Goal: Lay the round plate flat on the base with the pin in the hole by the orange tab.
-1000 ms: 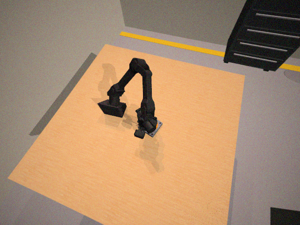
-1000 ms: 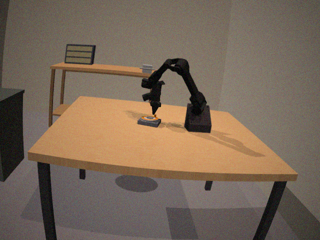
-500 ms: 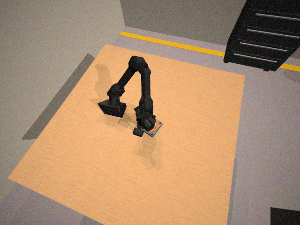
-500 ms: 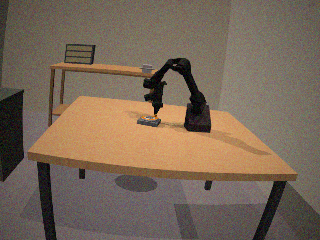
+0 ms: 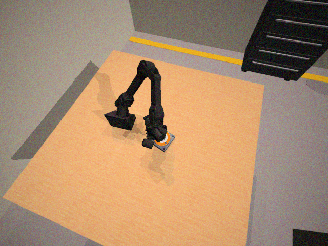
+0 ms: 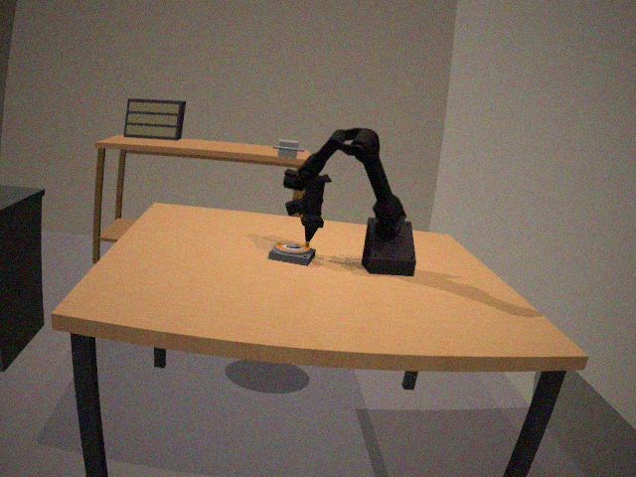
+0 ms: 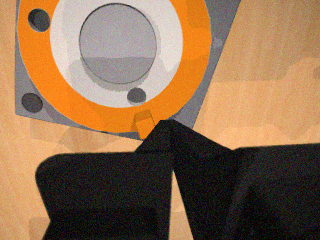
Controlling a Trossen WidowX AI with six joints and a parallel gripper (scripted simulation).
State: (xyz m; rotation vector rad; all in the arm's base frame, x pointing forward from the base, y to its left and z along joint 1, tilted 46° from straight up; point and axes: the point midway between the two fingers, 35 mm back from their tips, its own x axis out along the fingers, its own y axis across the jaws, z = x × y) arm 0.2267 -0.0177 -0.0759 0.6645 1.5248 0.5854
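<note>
The square grey base lies 50 mm ahead of my gripper tip, 20 mm to the left of it and 20 mm below it.
</note>
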